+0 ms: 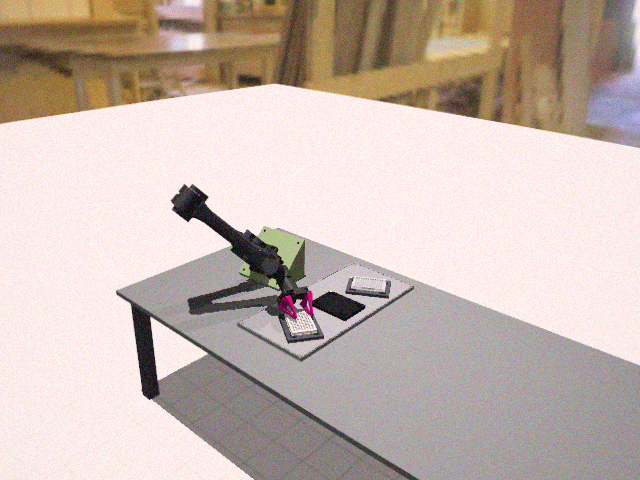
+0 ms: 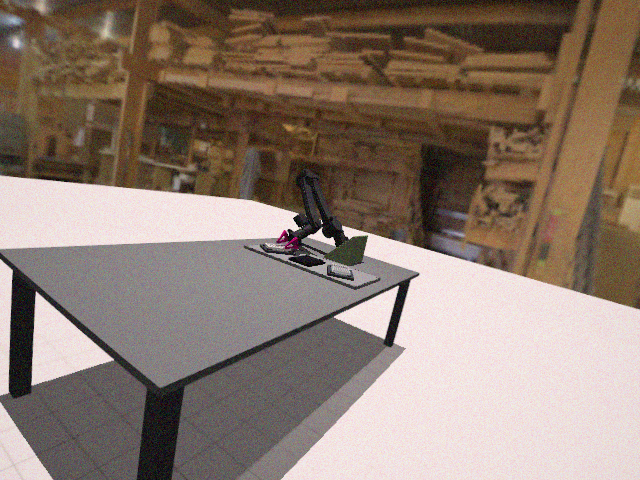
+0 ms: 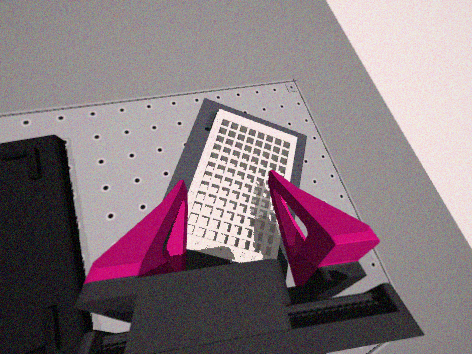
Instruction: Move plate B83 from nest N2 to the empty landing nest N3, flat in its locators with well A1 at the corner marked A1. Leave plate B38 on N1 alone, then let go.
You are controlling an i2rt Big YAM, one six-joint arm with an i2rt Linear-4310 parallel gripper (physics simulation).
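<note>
A white well plate lies in a dark grey nest that sits turned on the board. A second white plate lies in the nest at the board's other end. The black nest between them is empty. Labels and the A1 mark are too small to read, so I cannot tell which plate is B83. My gripper is open, its magenta fingers over the near part of the first plate, nothing held. Its fingertip height above the plate is unclear.
The nests stand on a light perforated board on the grey table. A green angled block stands behind the board at the arm's base. The table edge runs near the first plate's nest.
</note>
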